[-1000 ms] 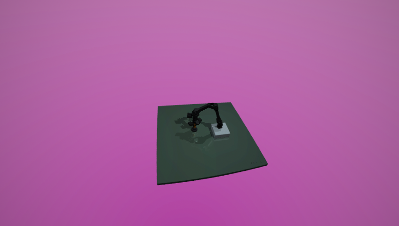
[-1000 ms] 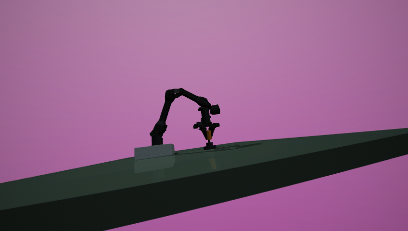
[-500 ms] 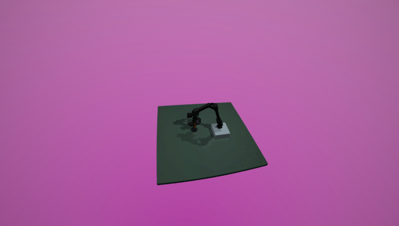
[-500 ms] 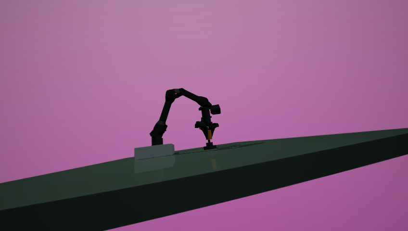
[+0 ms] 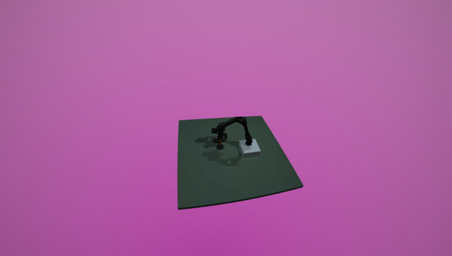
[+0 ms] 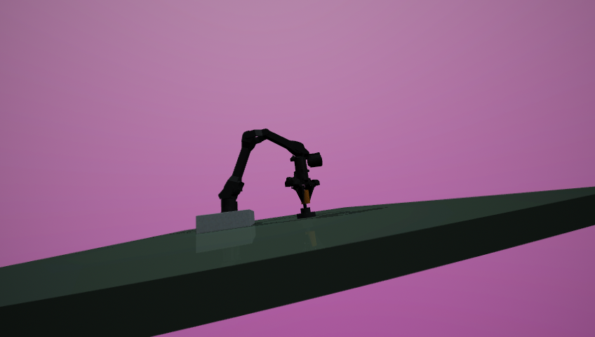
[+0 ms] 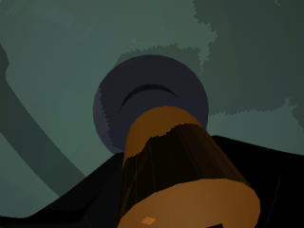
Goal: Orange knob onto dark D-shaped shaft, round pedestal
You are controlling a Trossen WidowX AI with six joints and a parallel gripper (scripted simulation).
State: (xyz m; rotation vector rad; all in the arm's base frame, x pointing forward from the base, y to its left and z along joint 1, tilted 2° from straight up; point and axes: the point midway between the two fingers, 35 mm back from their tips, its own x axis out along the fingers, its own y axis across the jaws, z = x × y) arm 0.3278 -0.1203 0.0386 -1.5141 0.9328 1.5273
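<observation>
Right now the round dark pedestal is 40 mm below my gripper tip and 10 mm behind it. From my gripper tip the other things lie so: orange knob: 20 mm above.
</observation>
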